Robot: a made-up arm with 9 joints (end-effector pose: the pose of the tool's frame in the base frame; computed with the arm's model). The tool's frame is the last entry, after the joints. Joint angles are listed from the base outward.
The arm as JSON. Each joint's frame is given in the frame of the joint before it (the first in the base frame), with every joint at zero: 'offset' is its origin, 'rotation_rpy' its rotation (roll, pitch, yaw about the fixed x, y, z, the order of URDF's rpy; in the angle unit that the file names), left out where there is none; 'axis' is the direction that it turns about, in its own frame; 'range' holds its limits. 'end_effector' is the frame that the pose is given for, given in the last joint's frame.
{
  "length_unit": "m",
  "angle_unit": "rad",
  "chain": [
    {
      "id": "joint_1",
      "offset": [
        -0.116,
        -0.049,
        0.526
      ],
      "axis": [
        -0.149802,
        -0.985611,
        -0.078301
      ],
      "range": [
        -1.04,
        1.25
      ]
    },
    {
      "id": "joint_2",
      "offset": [
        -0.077,
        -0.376,
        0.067
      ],
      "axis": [
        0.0,
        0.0,
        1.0
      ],
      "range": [
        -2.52,
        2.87
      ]
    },
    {
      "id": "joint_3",
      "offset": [
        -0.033,
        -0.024,
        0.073
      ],
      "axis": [
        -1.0,
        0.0,
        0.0
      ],
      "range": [
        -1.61,
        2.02
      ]
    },
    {
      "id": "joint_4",
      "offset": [
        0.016,
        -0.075,
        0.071
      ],
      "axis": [
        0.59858,
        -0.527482,
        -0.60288
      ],
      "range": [
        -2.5,
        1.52
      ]
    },
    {
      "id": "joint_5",
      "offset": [
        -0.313,
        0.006,
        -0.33
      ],
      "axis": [
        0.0,
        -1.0,
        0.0
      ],
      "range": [
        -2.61,
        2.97
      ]
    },
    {
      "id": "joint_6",
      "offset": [
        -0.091,
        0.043,
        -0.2
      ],
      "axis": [
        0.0,
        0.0,
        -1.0
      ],
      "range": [
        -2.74,
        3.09
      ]
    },
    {
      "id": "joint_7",
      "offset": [
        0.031,
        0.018,
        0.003
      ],
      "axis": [
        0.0,
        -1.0,
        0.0
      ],
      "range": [
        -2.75,
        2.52
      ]
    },
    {
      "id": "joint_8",
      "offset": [
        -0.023,
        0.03,
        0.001
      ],
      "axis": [
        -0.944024,
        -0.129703,
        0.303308
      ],
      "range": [
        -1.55,
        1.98
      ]
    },
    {
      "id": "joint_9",
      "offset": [
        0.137,
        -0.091,
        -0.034
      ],
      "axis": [
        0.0,
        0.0,
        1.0
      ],
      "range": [
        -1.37,
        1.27
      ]
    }
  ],
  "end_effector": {
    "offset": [
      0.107,
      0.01,
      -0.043
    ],
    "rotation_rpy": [
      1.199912,
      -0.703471,
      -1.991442
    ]
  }
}
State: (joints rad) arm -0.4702 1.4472 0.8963 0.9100 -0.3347 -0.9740 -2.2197 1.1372 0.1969
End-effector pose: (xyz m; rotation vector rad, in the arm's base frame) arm -0.3169 -0.5344 -0.1019 -0.2169 -0.0890 2.2086
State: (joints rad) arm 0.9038 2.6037 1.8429 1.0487 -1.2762 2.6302 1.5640 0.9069 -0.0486
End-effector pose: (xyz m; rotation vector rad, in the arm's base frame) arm -0.0521 -0.2776 0.5920 0.0444 0.9502 0.8049
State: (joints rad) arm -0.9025 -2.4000 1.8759 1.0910 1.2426 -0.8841 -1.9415 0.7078 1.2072
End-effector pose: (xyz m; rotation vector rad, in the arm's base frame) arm -0.4557 -0.4257 0.9697 -1.9987 1.9697 -0.3591
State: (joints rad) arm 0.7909 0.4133 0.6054 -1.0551 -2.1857 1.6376 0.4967 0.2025 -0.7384
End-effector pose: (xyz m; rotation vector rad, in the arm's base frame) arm -0.6526 -0.5391 0.8862 1.7123 0.7281 -1.3874
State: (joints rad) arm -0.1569 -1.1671 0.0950 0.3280 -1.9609 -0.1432 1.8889 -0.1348 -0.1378
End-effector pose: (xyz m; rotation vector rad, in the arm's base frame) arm -0.2969 -0.2301 0.4160 0.8920 1.4146 2.6218
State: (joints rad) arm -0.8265 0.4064 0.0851 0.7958 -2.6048 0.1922 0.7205 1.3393 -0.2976
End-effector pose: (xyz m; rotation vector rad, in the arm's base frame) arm -0.4547 -0.2517 0.5708 0.2445 0.0546 0.1447
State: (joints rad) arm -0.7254 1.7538 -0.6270 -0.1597 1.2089 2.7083 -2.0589 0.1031 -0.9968
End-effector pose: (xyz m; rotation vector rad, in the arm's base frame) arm -0.4835 -0.5853 0.5701 -1.1242 2.1007 0.4546
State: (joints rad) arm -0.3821 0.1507 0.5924 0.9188 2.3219 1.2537 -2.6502 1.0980 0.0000
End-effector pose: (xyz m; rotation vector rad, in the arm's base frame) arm 0.0007 -0.2688 0.5896 1.0223 -1.7049 -0.2339
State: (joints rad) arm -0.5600 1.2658 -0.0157 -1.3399 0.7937 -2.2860 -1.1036 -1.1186 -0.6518
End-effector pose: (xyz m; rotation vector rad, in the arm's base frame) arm 0.2717 -0.7302 0.1179 1.0265 -1.2984 1.7261
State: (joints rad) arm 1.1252 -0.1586 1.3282 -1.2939 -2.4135 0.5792 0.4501 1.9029 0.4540
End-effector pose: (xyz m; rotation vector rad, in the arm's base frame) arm -0.9739 -0.1322 0.4731 -0.6392 1.6693 -0.3194
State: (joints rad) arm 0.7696 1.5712 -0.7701 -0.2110 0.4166 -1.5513 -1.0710 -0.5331 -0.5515
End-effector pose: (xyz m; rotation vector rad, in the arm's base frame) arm -0.1566 -0.7247 0.0064 0.4134 -1.3236 1.1280
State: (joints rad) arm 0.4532 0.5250 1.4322 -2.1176 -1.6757 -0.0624 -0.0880 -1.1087 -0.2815
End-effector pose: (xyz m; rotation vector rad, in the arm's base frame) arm -0.8556 0.1931 0.9612 1.4982 0.5945 -0.0613
